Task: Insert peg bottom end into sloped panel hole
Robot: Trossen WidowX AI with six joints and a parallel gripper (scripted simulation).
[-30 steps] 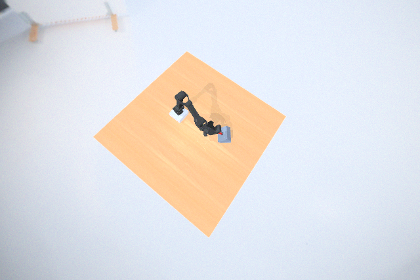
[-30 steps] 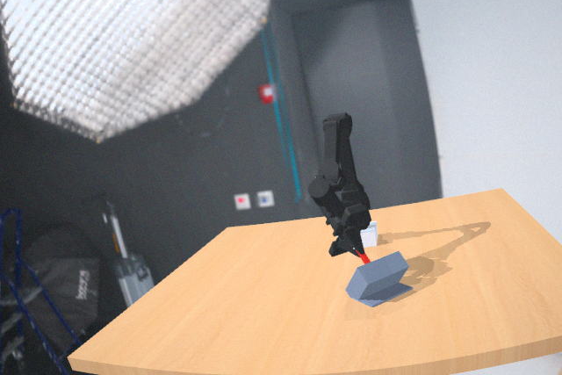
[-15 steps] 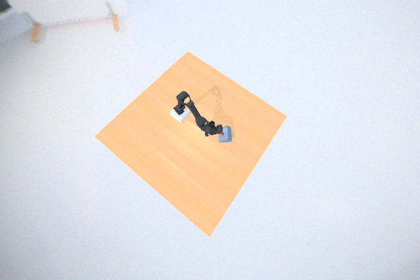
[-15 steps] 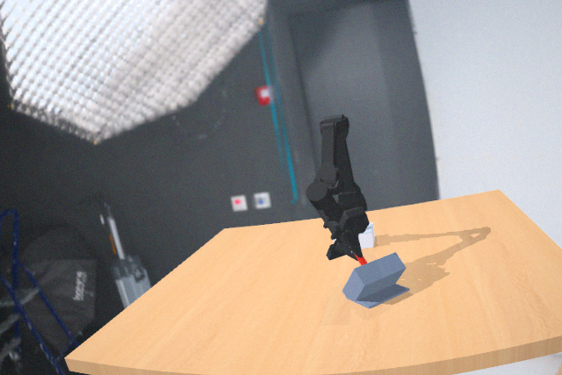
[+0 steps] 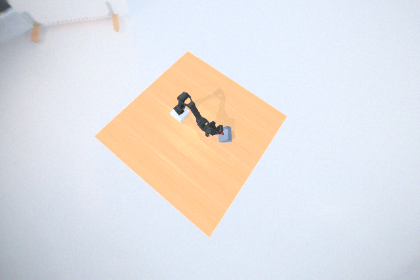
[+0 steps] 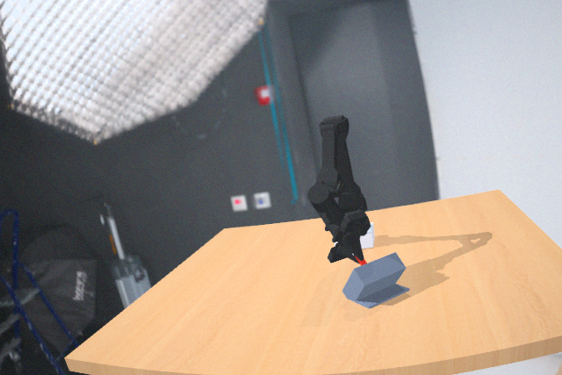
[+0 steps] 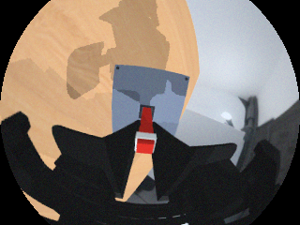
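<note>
Now: gripper tip 30 mm short of the grey-blue sloped panel, 40 mm to the right of it and 40 mm above it. Round my gripper tip: red peg: 10 mm behind, 10 mm to the right, 10 mm above.
</note>
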